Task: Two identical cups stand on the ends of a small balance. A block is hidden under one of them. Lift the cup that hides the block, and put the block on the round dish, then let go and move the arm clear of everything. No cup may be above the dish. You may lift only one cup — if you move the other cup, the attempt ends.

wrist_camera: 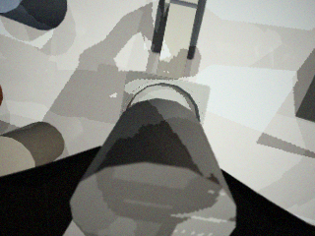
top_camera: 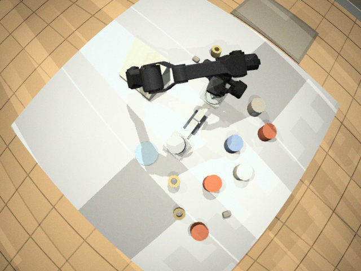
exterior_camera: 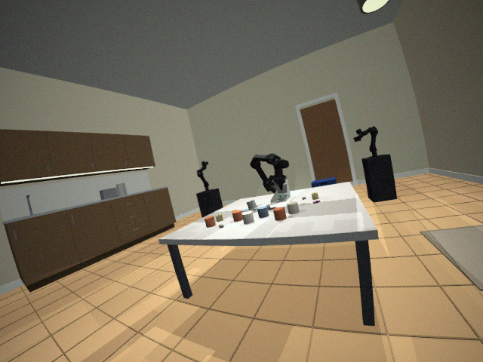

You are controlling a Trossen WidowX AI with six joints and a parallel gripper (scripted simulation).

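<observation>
The small green block is 1 cm to the right of my gripper tip and 5 cm below it. Also, from my gripper tip: blue cup: 20 cm ahead, 12 cm to the right, 10 cm below; pink-blue eraser: 23 cm to the left, 13 cm below; small balance: 14 cm to the right, 10 cm below.
</observation>
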